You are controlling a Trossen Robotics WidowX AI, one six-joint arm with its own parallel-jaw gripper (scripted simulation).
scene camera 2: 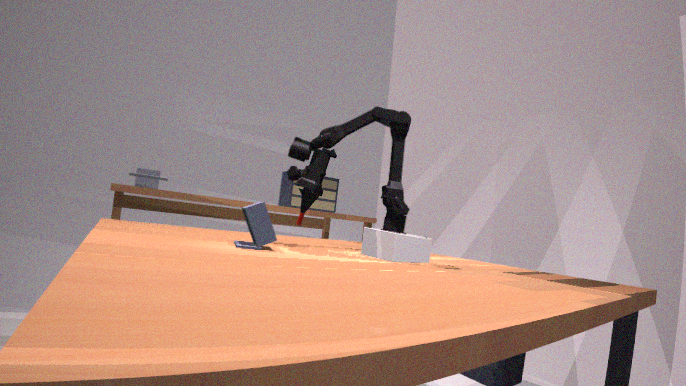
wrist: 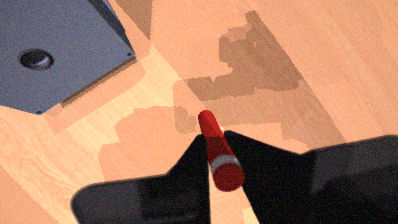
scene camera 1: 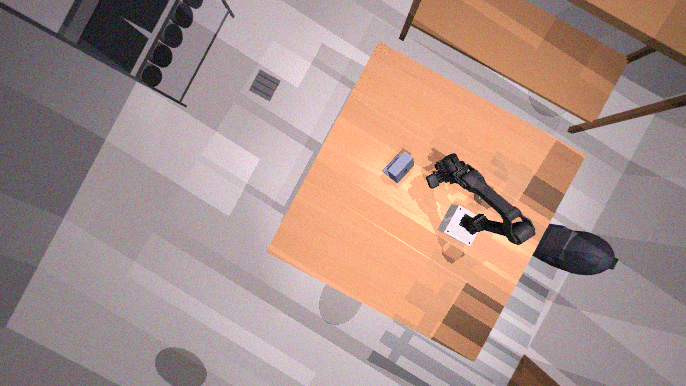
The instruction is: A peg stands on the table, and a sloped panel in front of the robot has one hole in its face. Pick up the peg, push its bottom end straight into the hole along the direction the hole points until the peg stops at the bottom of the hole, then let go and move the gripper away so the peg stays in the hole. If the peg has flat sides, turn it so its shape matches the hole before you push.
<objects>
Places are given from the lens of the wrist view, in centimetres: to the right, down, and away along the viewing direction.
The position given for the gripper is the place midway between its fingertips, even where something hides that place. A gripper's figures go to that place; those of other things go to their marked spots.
gripper [wrist: 213, 138]: 1, 2, 11
red peg [wrist: 227, 174]: 1, 3, 7
</objects>
